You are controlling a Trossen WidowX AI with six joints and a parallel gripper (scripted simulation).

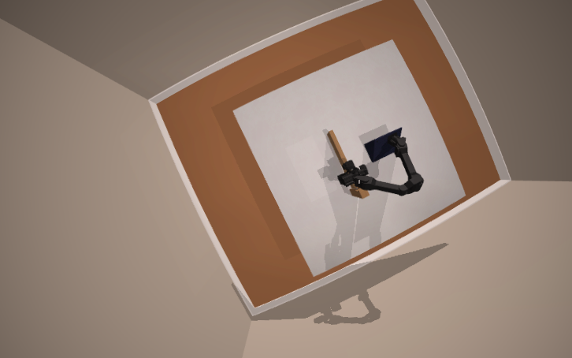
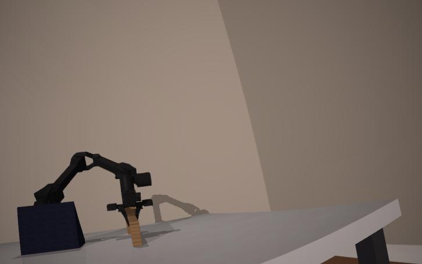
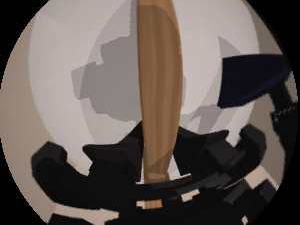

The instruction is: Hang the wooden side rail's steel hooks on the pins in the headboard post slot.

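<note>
My gripper tip is 12 cm to the right of the headboard post and 4 cm below it.
</note>
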